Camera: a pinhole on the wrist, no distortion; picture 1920 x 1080 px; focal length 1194.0 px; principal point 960.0 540.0 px. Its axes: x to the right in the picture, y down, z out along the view. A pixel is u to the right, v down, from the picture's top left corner.
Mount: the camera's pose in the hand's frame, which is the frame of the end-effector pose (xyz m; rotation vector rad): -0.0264 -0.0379 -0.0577 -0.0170 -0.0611 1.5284
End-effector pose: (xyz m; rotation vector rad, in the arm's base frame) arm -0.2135 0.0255 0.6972 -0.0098 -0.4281 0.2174
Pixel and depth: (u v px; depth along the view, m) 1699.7 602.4 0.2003
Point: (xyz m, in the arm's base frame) -0.3274 0.0905 0.8078
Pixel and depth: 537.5 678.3 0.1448
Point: -0.2759 -0.0788 0.7576
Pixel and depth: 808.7 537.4 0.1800
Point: -0.2820 -0.0506 0.7964
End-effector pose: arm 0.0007 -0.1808 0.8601 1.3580 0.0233 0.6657
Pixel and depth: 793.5 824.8 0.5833
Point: 0.0935 -0.7366 0.7970
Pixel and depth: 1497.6 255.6 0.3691
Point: 0.1164 -0.4365 1.0579
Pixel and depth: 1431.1 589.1 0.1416
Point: -0.0027 -0.2724 0.8802
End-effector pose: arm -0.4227 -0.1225 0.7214 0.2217 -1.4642 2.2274
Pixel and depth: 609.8 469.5 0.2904
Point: -0.3646 -0.2951 0.9165
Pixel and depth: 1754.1 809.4 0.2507
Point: -0.4244 -0.3638 0.6671
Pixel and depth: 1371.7 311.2 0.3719
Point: -0.5228 -0.4274 0.8042
